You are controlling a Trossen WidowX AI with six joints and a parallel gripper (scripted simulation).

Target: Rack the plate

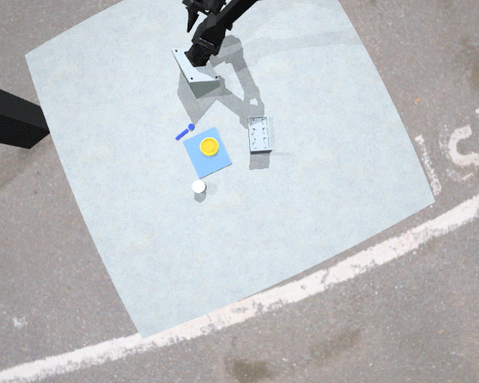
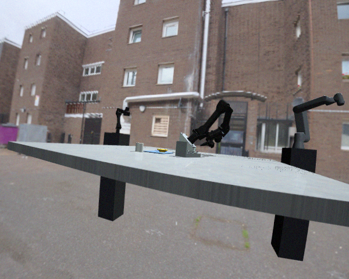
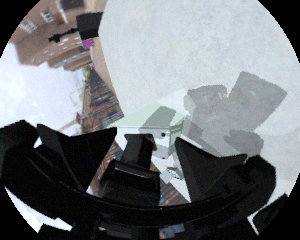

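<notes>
My gripper tip is now 340 mm short of the plate, 170 mm to the left of it and 80 mm above it. Round my gripper tip: blue utensil (240 mm ahead, 210 mm to the right, 90 mm below); grey dish rack (400 mm ahead, 10 mm to the left, 70 mm below); mat (350 mm ahead, 190 mm to the right, 90 mm below).
</notes>
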